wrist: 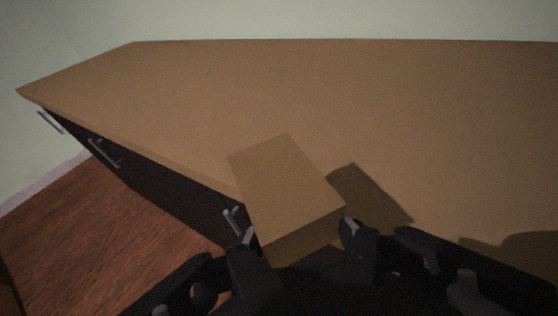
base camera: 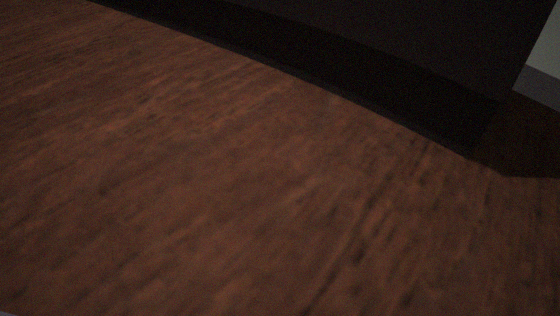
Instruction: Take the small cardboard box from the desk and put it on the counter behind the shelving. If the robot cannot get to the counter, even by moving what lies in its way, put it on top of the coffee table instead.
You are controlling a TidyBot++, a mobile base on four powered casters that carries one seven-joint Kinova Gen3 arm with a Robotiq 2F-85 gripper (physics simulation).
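Places are measured from the arm's base along level axes (x ahead, y left, z up), in millimetres.
Pixels of known places: gripper, between the fingertips: point(wrist: 299, 232).
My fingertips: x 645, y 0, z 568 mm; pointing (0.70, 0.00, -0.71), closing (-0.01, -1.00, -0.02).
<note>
Behind a point stands the place of what it marks.
The small cardboard box point(wrist: 287, 192) {z 603, x 659, y 3 mm} is held between my fingers in the wrist view. My gripper point(wrist: 299, 232) {z 568, x 645, y 0 mm} is shut on it. The box is over the front edge of the counter point(wrist: 300, 85) {z 513, x 1001, y -54 mm}, with its far part over the brown top. Its shadow falls on the counter top to its right, apart from the box, so the box looks raised above the surface. The exact height is hard to tell. The gripper and the box do not show in the base camera view. The shelving, the desk and the coffee table do not show in either view.
Dark cabinet fronts point(wrist: 150, 185) {z 163, x 1114, y 562 mm} with metal handles stand below the counter's front edge. A dark cabinet base point(base camera: 320, 60) {z -334, x 731, y -82 mm} crosses the top of the base camera view, close ahead. Brown wood floor point(base camera: 225, 190) {z -397, x 400, y 65 mm} point(wrist: 100, 240) {z -397, x 1232, y 1320 mm} lies before it. A pale wall point(wrist: 300, 17) {z 572, x 1359, y -117 mm} stands behind the counter.
</note>
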